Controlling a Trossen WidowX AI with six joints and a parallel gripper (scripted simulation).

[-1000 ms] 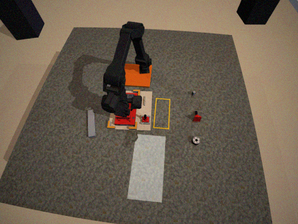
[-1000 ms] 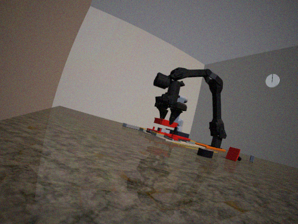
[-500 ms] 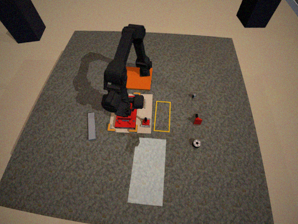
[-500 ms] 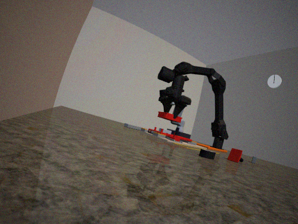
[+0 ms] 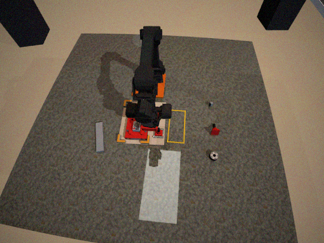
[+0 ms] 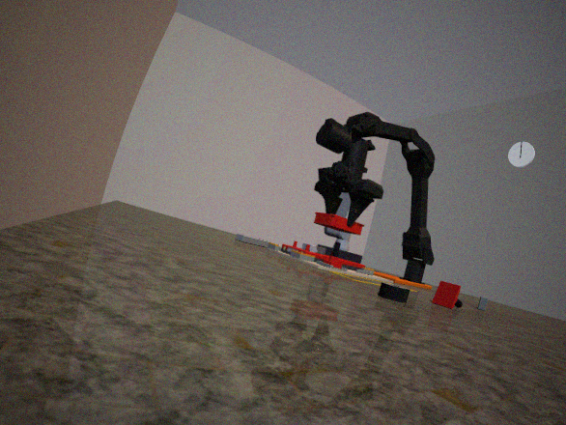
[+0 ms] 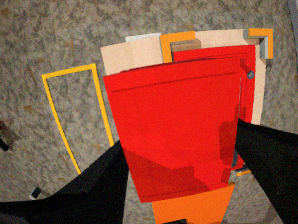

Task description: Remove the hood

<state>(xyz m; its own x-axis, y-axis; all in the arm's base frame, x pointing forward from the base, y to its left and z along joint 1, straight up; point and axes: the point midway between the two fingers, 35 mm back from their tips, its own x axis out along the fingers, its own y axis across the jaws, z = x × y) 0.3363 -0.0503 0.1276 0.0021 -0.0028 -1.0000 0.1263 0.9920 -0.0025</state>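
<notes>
The grey mount lies 20 mm ahead of my gripper tip, 30 mm to the left of it and 70 mm below it. Also, from my gripper tip: grey bar: 20 mm ahead, 260 mm to the right, 90 mm below.
</notes>
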